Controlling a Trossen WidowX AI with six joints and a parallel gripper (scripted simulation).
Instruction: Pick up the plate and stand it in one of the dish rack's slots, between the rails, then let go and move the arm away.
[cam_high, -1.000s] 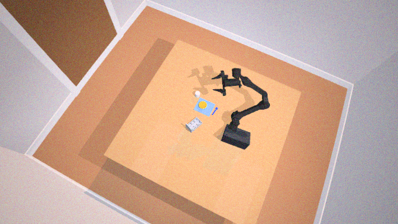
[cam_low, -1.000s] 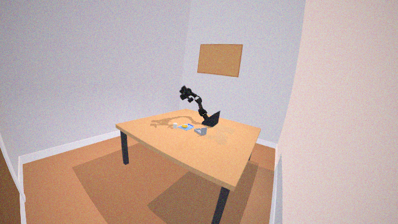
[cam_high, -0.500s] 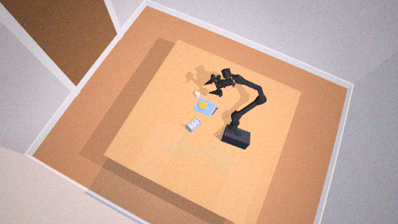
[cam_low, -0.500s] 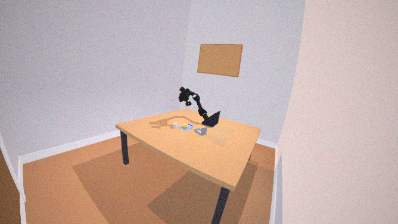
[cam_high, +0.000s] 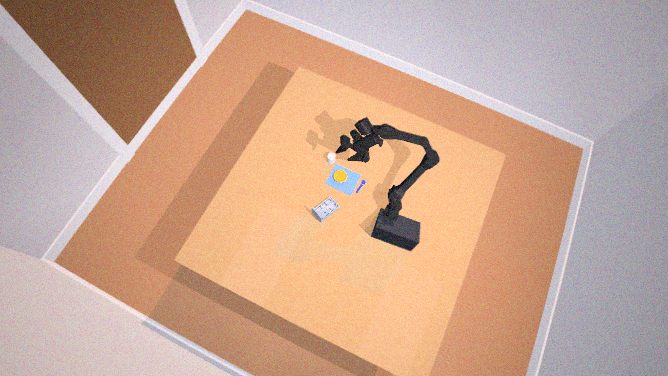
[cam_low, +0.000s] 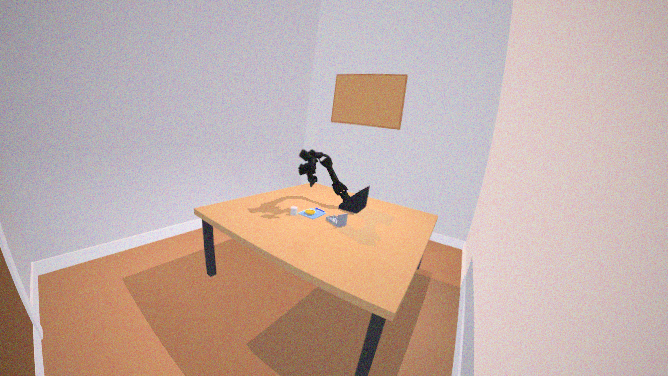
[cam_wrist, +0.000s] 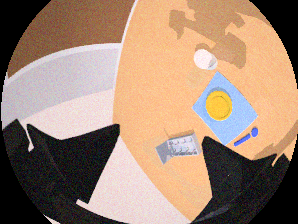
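Now: gripper tip 190 mm above the yellow plate, 10 mm to the right of it and 10 mm past it. The rest, counted from my gripper tip: blue spoon (210 mm below, 130 mm behind, 10 mm to the left); then white cup (180 mm below, 70 mm ahead, 50 mm to the right); then light blue mat (210 mm below, 30 mm behind, 20 mm to the left).
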